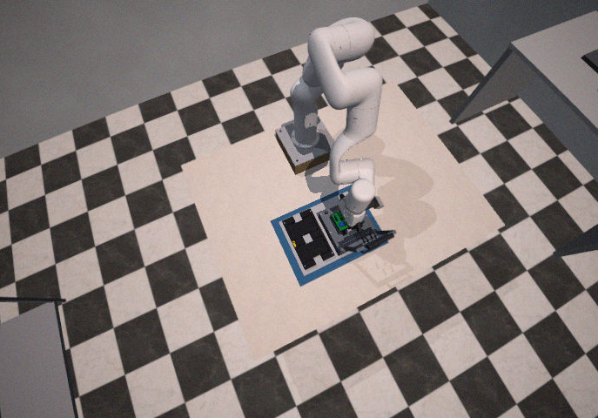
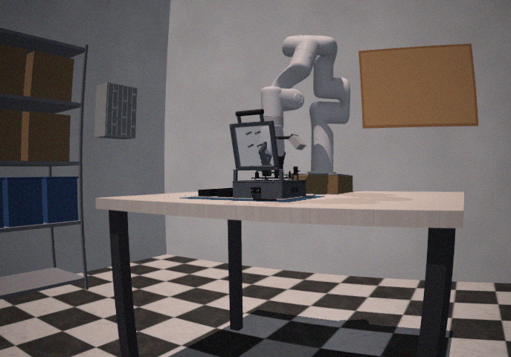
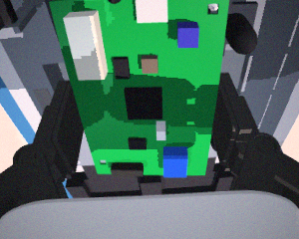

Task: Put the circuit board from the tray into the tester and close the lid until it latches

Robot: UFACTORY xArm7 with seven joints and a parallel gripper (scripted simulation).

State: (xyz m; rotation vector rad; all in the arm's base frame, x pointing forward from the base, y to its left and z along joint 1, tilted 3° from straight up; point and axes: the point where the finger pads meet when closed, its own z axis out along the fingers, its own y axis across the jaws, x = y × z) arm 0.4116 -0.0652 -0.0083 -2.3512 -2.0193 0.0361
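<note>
My hand is right at the green circuit board. Also, from my hand: tester lid: 130 mm ahead, 100 mm above, 10 mm to the right; then latch hook: 70 mm to the left, 50 mm behind.
</note>
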